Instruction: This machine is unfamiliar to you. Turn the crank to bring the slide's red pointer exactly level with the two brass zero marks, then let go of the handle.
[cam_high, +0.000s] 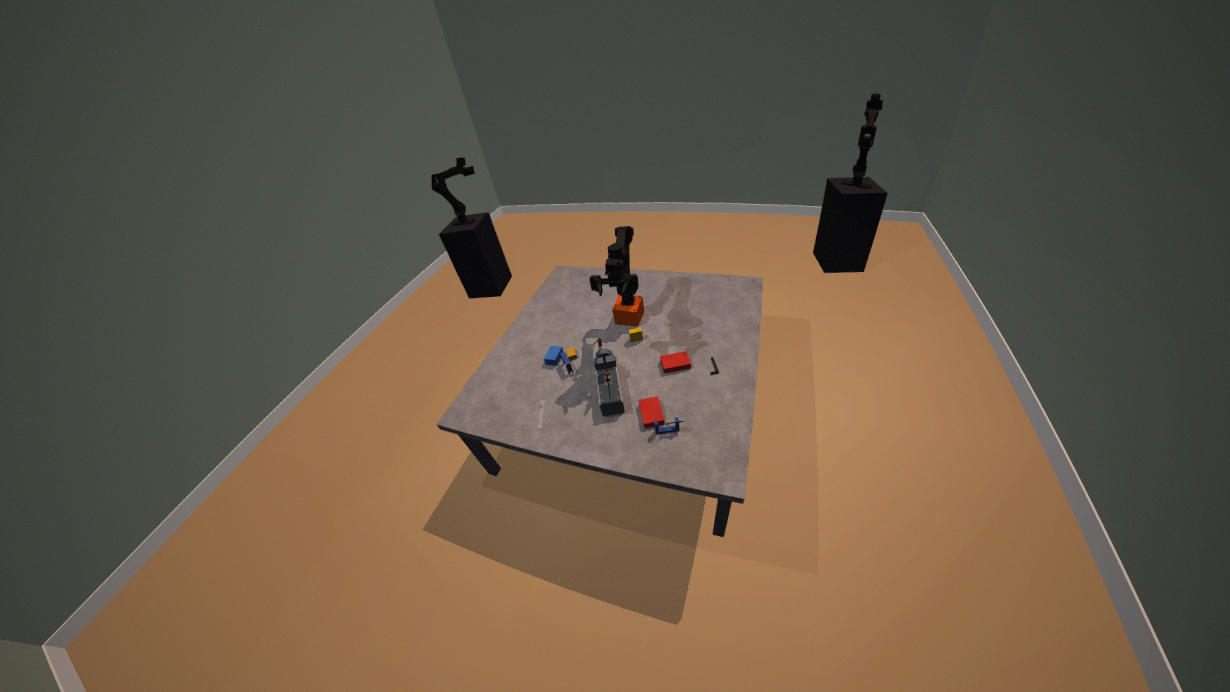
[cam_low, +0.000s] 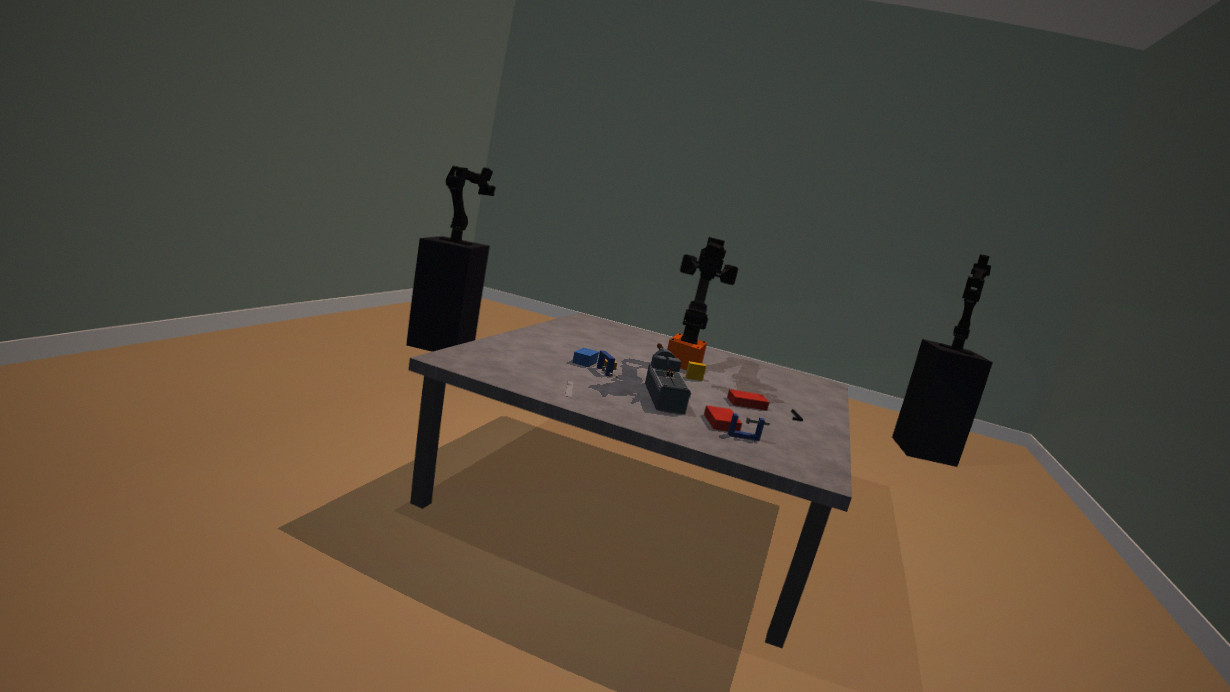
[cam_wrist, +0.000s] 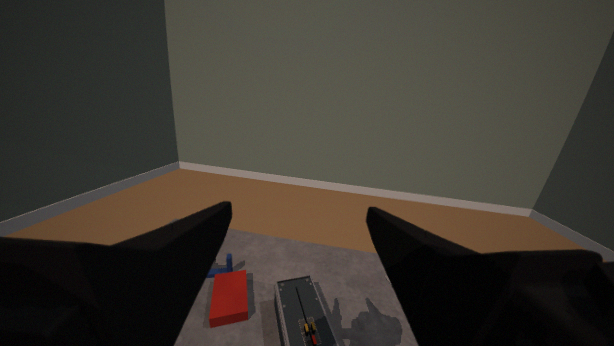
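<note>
Right now my gripper tip is 50 mm past the brown crank handle, 100 mm to the left of it and 290 mm above it. The rest, counted from my gripper tip: yellow cube 190 mm behind, 40 mm to the left, 380 mm below; red pointer 110 mm ahead, 50 mm to the right, 320 mm below; blue block 70 mm behind, 350 mm to the right, 390 mm below.
</note>
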